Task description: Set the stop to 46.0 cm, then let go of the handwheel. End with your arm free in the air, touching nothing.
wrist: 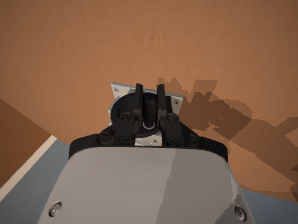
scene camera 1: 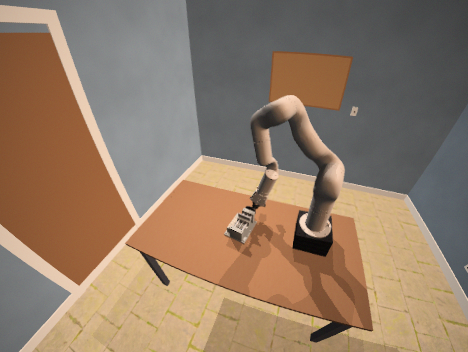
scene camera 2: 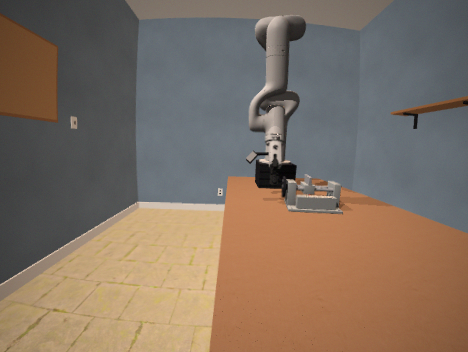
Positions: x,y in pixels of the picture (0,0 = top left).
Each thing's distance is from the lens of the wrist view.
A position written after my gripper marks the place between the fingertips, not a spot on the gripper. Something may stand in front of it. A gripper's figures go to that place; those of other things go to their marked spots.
my gripper (wrist: pixel 149 93): 14 cm
grey fixture (wrist: pixel 119 90): 25 cm
